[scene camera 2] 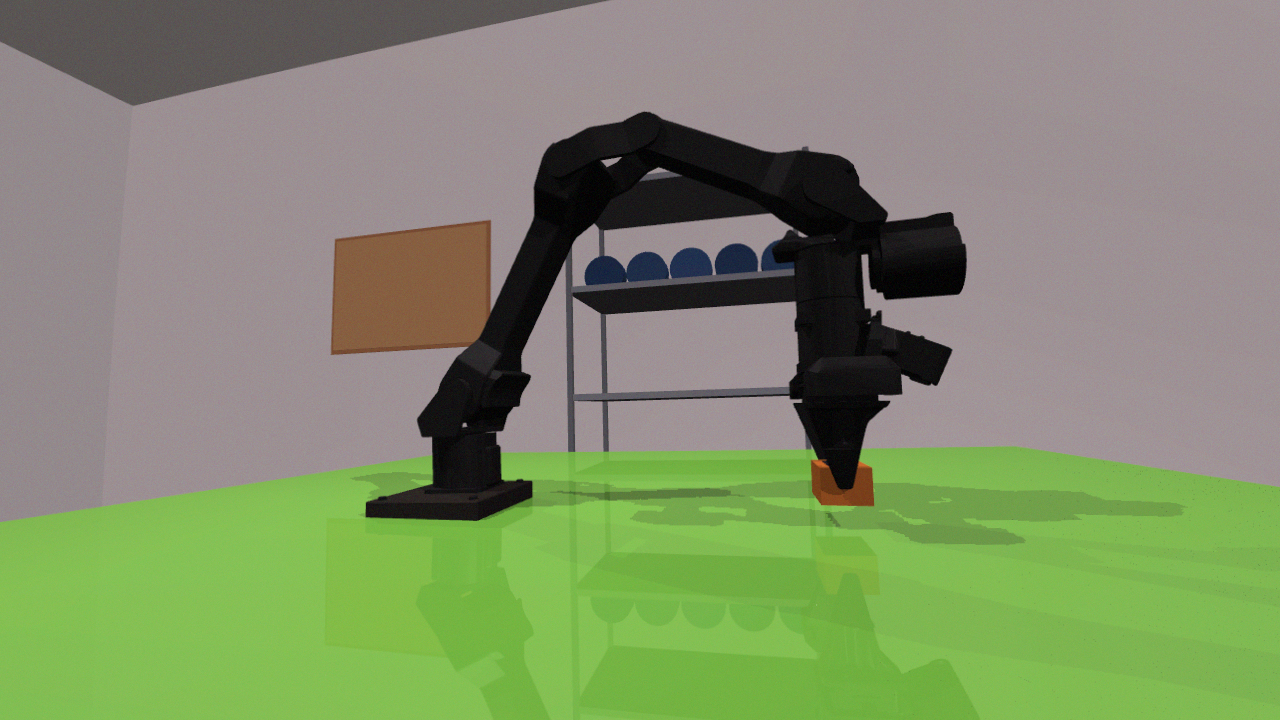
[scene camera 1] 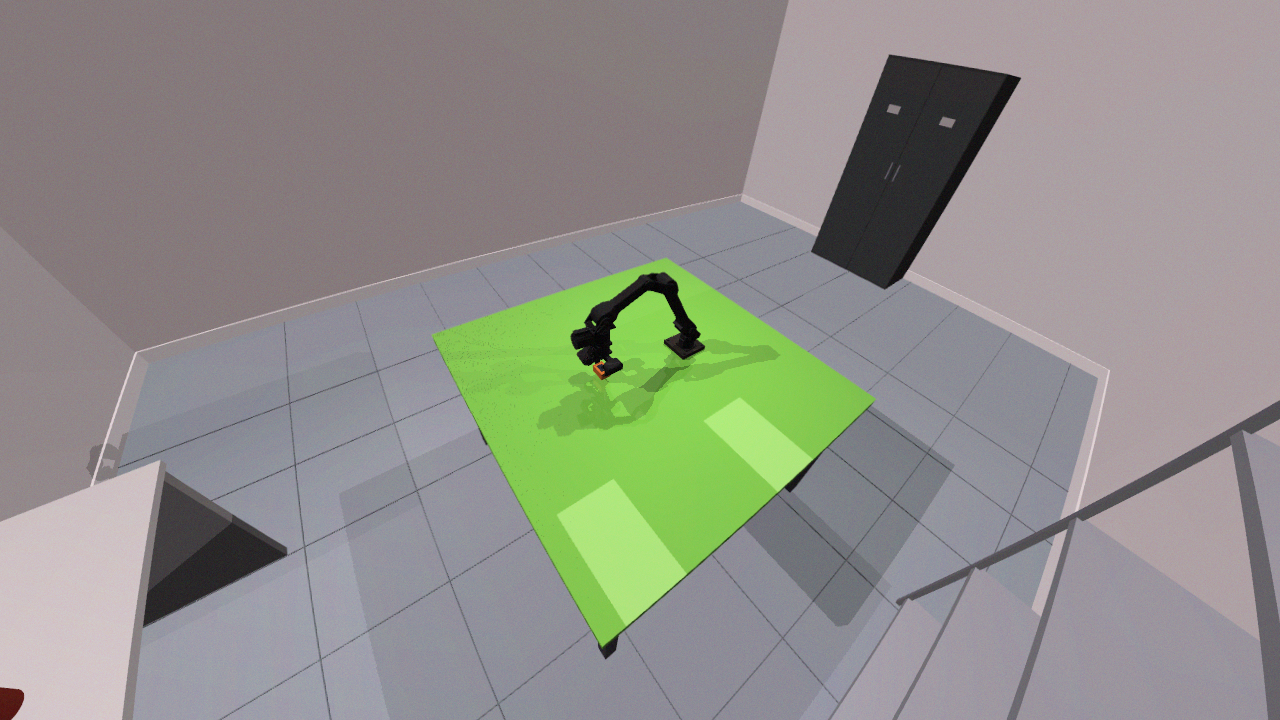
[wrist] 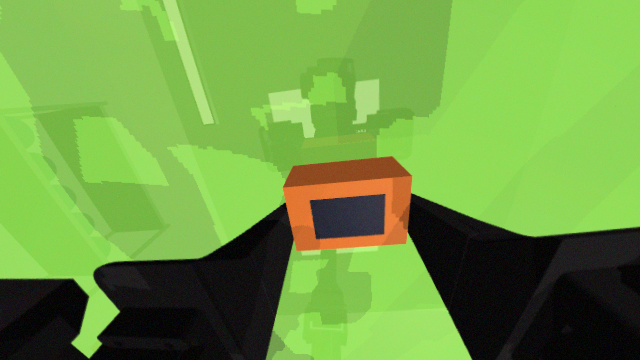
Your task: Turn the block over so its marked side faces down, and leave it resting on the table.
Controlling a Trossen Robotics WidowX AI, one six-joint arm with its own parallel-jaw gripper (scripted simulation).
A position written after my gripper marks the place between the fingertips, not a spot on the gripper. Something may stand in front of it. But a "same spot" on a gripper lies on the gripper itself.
Labels:
my gripper: scene camera 2; scene camera 1; wrist 345,203
same spot on my gripper: (scene camera 1: pixel 588 355) = (scene camera 2: pixel 907 332)

